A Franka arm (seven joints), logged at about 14 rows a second.
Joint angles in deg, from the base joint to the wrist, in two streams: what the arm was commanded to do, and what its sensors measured. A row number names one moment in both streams.
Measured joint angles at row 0:
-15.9, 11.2, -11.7, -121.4, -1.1, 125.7, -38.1
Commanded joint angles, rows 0 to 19:
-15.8, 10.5, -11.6, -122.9, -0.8, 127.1, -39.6
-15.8, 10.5, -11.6, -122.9, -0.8, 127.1, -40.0
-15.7, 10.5, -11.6, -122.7, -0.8, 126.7, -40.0
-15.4, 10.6, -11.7, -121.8, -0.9, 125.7, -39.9
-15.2, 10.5, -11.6, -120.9, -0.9, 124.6, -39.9
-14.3, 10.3, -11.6, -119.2, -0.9, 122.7, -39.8
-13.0, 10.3, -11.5, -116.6, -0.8, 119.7, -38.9
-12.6, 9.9, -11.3, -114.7, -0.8, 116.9, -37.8
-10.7, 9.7, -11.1, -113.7, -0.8, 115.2, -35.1
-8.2, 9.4, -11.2, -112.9, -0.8, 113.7, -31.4
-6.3, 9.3, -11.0, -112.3, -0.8, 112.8, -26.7
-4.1, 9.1, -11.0, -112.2, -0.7, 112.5, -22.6
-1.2, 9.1, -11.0, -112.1, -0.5, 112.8, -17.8
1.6, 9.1, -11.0, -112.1, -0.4, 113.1, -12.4
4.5, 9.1, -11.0, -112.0, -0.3, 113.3, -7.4
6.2, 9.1, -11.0, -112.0, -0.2, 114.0, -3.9
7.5, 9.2, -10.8, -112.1, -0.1, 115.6, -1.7
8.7, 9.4, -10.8, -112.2, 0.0, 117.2, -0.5
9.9, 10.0, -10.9, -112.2, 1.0, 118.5, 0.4
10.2, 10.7, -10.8, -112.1, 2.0, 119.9, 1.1
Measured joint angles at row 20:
9.3, 9.8, -10.2, -112.2, -0.1, 117.4, -0.3
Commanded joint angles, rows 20 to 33:
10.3, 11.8, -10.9, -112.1, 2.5, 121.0, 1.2
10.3, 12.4, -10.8, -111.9, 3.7, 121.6, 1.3
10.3, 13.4, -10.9, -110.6, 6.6, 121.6, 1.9
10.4, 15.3, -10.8, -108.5, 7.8, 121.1, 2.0
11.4, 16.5, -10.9, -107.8, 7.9, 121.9, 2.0
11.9, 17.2, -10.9, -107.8, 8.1, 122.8, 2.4
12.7, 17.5, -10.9, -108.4, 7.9, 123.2, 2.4
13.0, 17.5, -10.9, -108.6, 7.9, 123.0, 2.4
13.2, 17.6, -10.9, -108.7, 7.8, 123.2, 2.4
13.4, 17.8, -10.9, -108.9, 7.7, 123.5, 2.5
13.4, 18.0, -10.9, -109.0, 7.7, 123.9, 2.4
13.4, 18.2, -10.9, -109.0, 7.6, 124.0, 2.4
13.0, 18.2, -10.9, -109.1, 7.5, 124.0, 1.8
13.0, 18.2, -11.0, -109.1, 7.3, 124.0, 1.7
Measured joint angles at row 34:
12.8, 17.7, -10.6, -109.5, 6.8, 123.1, 1.9
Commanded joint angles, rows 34 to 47:
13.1, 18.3, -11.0, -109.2, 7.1, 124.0, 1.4
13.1, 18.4, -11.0, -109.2, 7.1, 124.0, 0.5
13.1, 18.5, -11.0, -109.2, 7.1, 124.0, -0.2
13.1, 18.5, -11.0, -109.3, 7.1, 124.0, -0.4
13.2, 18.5, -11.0, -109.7, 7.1, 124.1, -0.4
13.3, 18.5, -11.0, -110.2, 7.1, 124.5, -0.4
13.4, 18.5, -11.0, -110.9, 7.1, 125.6, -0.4
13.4, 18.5, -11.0, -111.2, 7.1, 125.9, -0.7
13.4, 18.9, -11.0, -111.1, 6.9, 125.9, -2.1
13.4, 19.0, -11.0, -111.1, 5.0, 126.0, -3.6
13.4, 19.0, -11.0, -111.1, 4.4, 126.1, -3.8
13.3, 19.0, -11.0, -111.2, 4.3, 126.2, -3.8
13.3, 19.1, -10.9, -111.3, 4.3, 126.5, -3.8
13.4, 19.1, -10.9, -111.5, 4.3, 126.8, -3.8
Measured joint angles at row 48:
13.0, 18.7, -10.6, -110.4, 5.3, 124.4, -2.9
